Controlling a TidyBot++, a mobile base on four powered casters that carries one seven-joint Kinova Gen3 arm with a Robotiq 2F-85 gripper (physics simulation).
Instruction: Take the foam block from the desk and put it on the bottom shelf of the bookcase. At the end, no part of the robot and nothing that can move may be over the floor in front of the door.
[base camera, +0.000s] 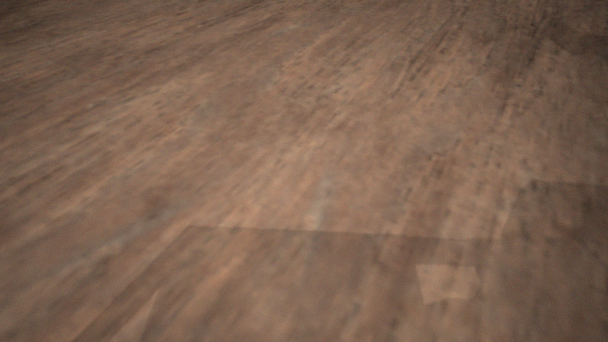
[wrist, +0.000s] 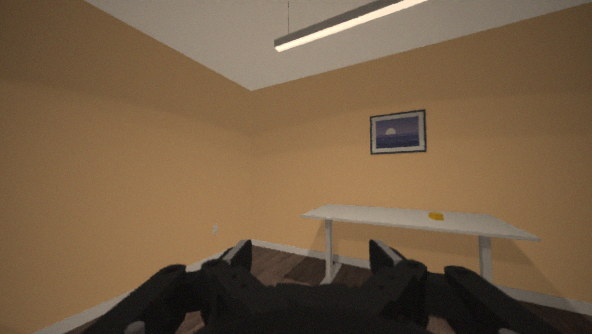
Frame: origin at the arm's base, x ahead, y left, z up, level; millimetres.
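Where they show: gripper, fingertip midpoint: (wrist: 309, 253).
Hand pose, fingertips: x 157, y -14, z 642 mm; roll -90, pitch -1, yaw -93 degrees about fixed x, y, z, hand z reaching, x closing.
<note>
After its pixels a point has its place.
A small yellow-orange foam block (wrist: 436, 216) @[x 1646, y -1132, z 354 mm] lies on the white desk (wrist: 380, 216) @[x 1801, y -751, z 324 mm] at the right of the wrist view, on the right half of its top. The desk stands along the far wall, some distance off. My gripper (wrist: 309, 253) @[x 157, y -14, z 642 mm] is open at the bottom of the wrist view, with nothing between its fingers, well apart from the desk and the block. The bookcase and the door do not show in either view.
A framed picture (wrist: 398, 132) @[x 2226, y -1145, z 1148 mm] hangs on the wall above the desk. A long lamp (wrist: 350, 25) @[x 1328, y -380, z 1681 mm] hangs from the ceiling. A wall socket (wrist: 215, 229) @[x 2636, y 1009, z 3 mm] is on the left wall. The base camera shows wood floor (base camera: 300, 125) @[x 583, y 13, z -396 mm] with shadows across its lower part.
</note>
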